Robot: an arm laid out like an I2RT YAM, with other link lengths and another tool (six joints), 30 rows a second.
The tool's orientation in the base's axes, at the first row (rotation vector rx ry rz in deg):
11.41 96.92 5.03
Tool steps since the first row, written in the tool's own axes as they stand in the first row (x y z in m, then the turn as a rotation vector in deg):
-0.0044 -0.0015 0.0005 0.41 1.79 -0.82
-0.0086 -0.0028 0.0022 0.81 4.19 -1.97
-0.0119 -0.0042 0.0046 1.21 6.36 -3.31
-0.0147 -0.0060 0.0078 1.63 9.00 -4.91
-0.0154 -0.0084 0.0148 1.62 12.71 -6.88
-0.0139 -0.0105 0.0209 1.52 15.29 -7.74
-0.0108 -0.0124 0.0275 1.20 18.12 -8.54
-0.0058 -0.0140 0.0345 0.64 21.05 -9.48
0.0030 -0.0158 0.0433 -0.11 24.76 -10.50
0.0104 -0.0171 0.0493 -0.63 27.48 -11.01
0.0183 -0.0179 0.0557 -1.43 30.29 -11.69
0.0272 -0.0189 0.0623 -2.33 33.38 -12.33
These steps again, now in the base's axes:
0.0009 -0.0023 0.0040 -0.72 1.88 0.02
0.0030 -0.0044 0.0076 -1.71 4.37 0.20
0.0056 -0.0066 0.0103 -2.91 6.65 0.36
0.0090 -0.0090 0.0123 -4.33 9.41 0.62
0.0158 -0.0119 0.0116 -5.98 13.17 1.53
0.0215 -0.0140 0.0090 -6.61 15.73 2.19
0.0275 -0.0157 0.0048 -7.14 18.50 3.10
0.0337 -0.0168 -0.0013 -7.77 21.33 4.27
0.0412 -0.0175 -0.0114 -8.39 24.89 5.78
0.0462 -0.0177 -0.0196 -8.61 27.49 6.83
0.0515 -0.0175 -0.0283 -8.97 30.15 8.19
0.0569 -0.0172 -0.0380 -9.24 33.05 9.69

